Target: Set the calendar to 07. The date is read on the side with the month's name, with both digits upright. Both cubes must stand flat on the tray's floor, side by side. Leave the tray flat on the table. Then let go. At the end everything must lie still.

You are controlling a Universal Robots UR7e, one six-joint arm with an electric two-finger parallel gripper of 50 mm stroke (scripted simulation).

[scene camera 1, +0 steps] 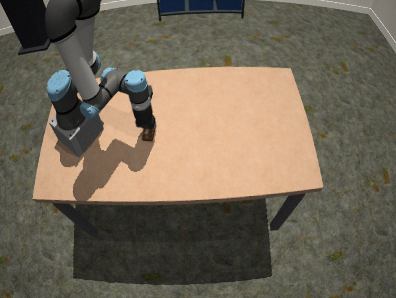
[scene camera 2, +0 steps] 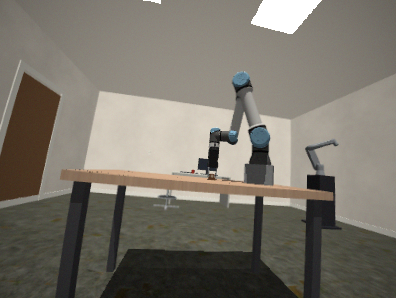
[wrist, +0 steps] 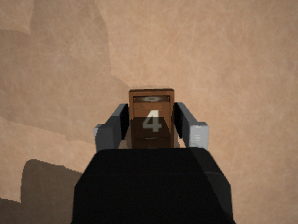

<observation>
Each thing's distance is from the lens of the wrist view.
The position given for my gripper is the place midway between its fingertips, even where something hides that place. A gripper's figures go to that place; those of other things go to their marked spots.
my gripper (wrist: 151,113): 17 cm
brown cube (wrist: 151,114): 14 cm
</observation>
